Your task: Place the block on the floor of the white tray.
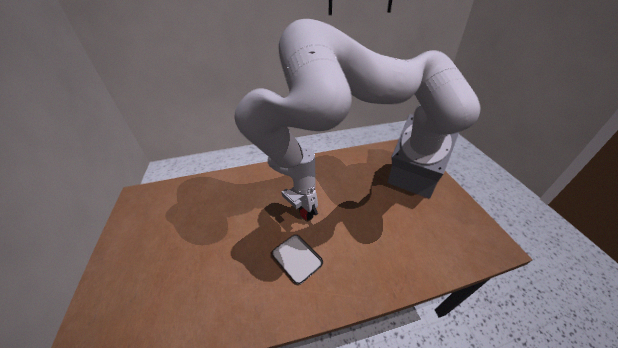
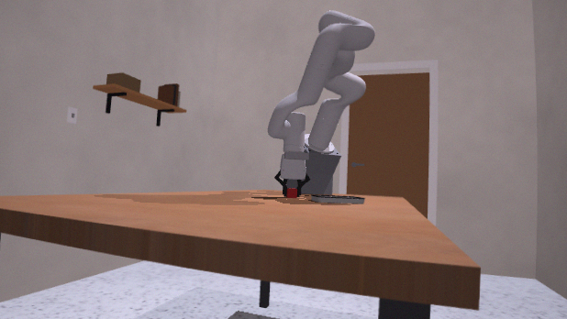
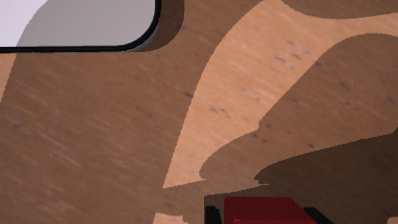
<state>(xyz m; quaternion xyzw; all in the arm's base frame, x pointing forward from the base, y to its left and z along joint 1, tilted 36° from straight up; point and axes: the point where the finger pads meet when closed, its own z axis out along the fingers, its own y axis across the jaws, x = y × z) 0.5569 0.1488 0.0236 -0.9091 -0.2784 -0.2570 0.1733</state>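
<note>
My gripper is now right at the red block. The rest, counted from my hand: white tray (3 cm ahead, 21 cm to the left, 1 cm below).
</note>
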